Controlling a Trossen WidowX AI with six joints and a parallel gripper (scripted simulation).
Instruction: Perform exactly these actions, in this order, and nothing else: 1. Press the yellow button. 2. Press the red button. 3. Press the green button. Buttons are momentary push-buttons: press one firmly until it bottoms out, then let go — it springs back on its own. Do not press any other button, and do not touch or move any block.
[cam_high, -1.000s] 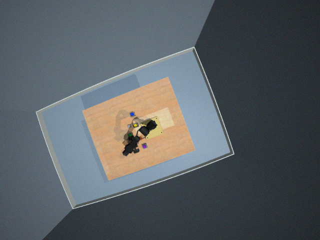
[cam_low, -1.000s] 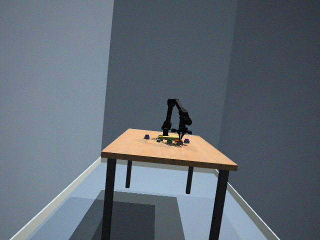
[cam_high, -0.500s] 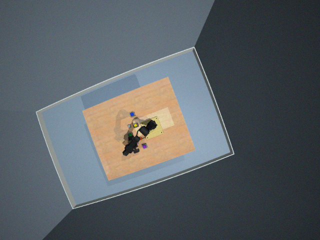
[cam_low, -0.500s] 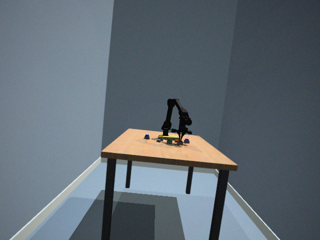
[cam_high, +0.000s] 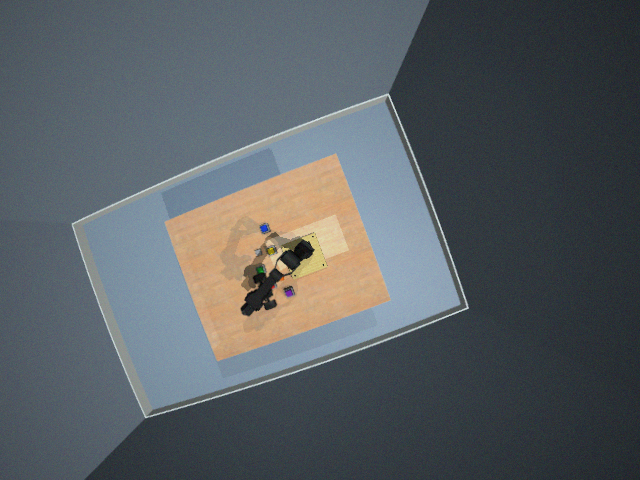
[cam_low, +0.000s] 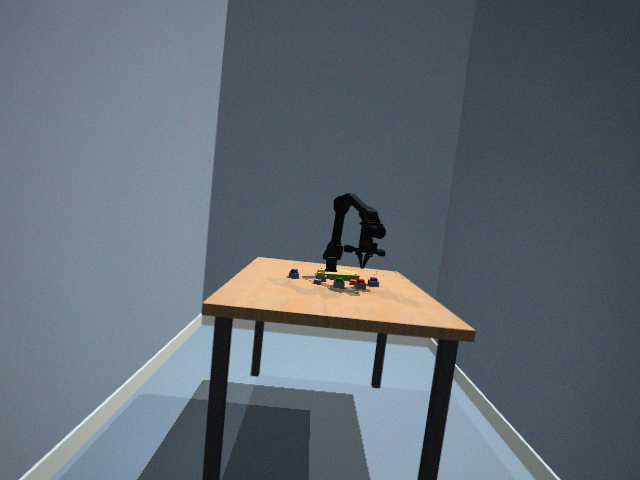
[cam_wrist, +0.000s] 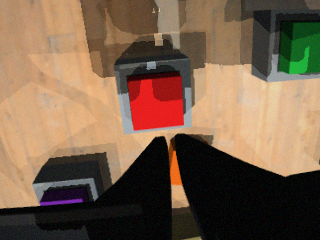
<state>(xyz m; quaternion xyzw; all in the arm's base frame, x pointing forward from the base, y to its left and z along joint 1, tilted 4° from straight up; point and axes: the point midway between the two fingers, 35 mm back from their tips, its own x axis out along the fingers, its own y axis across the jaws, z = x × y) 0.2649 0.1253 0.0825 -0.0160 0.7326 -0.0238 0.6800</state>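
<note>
Right now my gripper tip is 6 cm above the red button. Also, from my gripper tip: green button: 10 cm to the right, 6 cm below, 3 cm ahead; then purple button: 8 cm to the left, 8 cm behind, 6 cm below; then orange block: 8 cm below, 6 cm behind, 2 cm to the right.
</note>
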